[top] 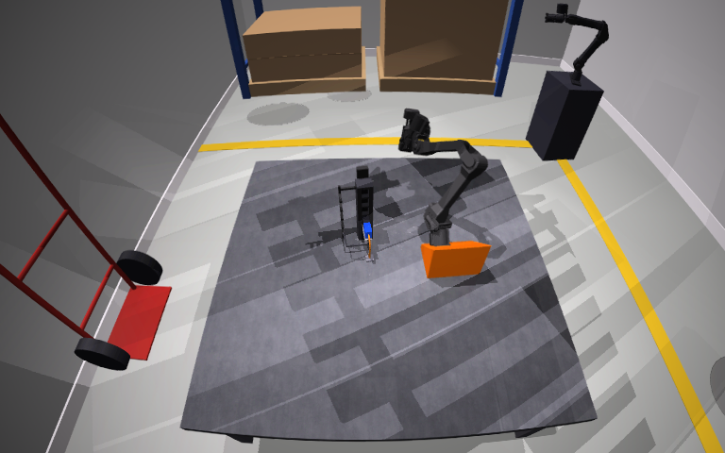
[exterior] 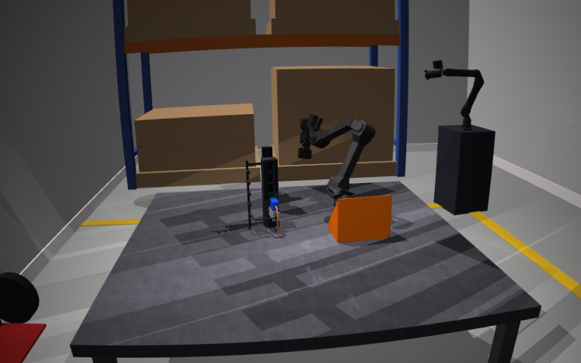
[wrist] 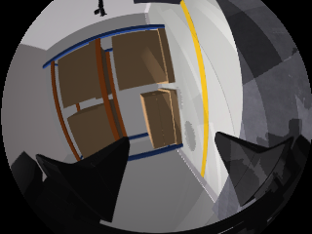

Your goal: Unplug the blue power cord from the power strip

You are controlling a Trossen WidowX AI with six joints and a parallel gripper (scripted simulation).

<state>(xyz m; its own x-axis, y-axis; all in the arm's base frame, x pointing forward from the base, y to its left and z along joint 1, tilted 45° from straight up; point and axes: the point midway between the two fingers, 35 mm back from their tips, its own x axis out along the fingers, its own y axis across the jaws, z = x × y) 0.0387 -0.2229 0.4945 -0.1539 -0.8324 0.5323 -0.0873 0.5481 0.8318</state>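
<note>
Now: the blue plug 24 cm ahead of my gripper tip, 44 cm to the left of it and 15 cm below it.
</note>
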